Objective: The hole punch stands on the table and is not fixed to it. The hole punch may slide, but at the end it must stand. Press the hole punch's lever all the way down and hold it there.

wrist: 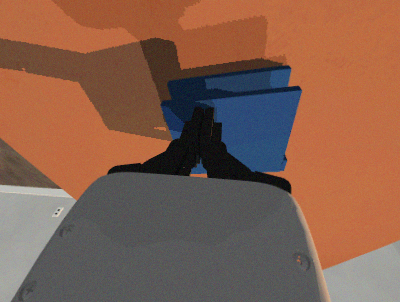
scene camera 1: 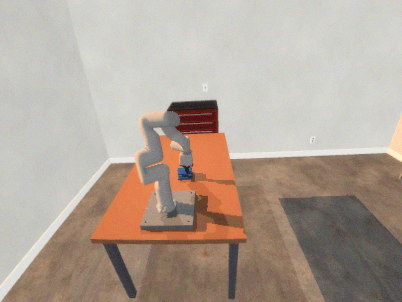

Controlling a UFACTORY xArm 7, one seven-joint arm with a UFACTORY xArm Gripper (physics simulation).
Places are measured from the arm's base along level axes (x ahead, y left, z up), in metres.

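Pixels of known places: gripper, fingertip midpoint: [wrist: 205, 121] [scene camera 1: 187, 172]; arm's base, origin of the base link: [scene camera 1: 166, 205].
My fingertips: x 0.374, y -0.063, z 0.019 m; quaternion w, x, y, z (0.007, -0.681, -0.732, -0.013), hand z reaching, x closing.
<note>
Ahead of a thing's pixels: the offset from my fingertips to its top centre. "*": to the spot under its first point. Level surfaces: height alone.
The blue hole punch @[* dz -0.043, dx +0.001, dy +0.018 m] [scene camera 1: 185, 176] [wrist: 235, 79] stands upright on the orange table, a little beyond the robot's base. Its lever @[dz +0.001, dx +0.023, dy +0.025 m] [wrist: 255, 127] is the upper blue plate, and a strip of the lower blue plate shows past the lever's far edge in the wrist view. My gripper [scene camera 1: 186, 169] [wrist: 205, 121] is shut and holds nothing. Its fingertips point down over the lever near its far edge, left of its middle in the wrist view. They look to be at or close to the lever's surface; whether they touch is hard to tell. The gap beneath the lever is hidden.
The orange table @[dz -0.055 m] [scene camera 1: 212, 155] carries the robot's grey base plate [scene camera 1: 152, 218] at its near end. A red drawer cabinet [scene camera 1: 202, 120] with a black top stands behind the far edge. A dark mat [scene camera 1: 345, 240] lies on the floor at the right.
</note>
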